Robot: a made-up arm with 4 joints.
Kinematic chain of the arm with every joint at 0, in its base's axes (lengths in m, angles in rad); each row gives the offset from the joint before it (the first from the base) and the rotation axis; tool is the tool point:
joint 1: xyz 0 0 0.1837 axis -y
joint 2: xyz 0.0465 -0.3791 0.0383 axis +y
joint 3: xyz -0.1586 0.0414 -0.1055 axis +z
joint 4: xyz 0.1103 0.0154 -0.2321 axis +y
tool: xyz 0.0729 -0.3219 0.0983
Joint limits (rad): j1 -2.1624..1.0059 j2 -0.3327..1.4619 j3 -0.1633..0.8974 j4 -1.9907..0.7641
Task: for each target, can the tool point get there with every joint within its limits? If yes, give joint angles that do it. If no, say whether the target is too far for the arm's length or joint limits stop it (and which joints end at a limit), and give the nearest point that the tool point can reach.
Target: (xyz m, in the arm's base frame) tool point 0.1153 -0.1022 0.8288
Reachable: no: joint limits stop it (at a limit: joint 1, joint 2, joint 3, joint 4) | nearest point -0.0463 -0.3483 0.5090 | short by 0.435 m
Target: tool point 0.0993 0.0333 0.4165
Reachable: no: joint limits stop it (at a limit: joint 1, joint 2, joint 3, joint 4) | nearest point -0.0463 -0.3483 0.5090 | short by 0.419 m
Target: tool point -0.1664 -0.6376 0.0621
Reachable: yes | joints -0.6771 0.0537 0.1252 -1.3169
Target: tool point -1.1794 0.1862 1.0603
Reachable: no: too far | nearest point -0.2992 -0.3483 0.3648 | short by 1.243 m
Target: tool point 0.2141 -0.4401 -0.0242
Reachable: yes | joints -0.1470 -0.0914 0.7724 -0.1486
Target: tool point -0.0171 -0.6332 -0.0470
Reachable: yes | joints -0.0282 -0.0718 0.2325 -1.5702
